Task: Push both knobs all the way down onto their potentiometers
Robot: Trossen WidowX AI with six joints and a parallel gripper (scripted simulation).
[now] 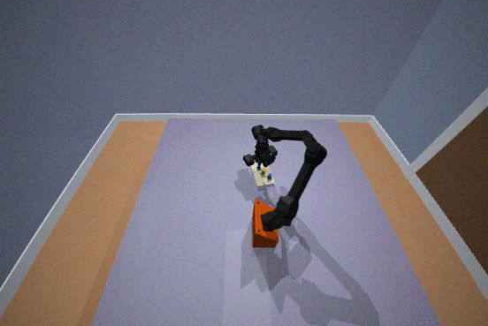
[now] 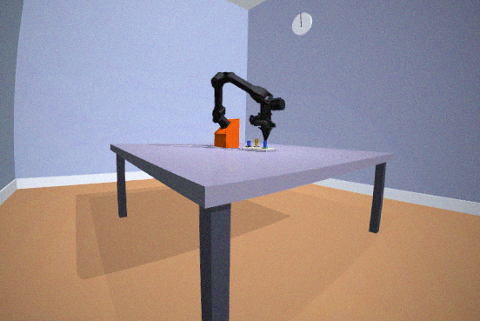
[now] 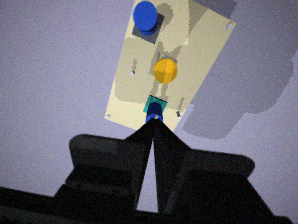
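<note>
My gripper tip is 10 mm above the blue knob. From my gripper tip the other things lie so: yellow knob (50 mm behind, 20 mm to the right, 10 mm below).
</note>
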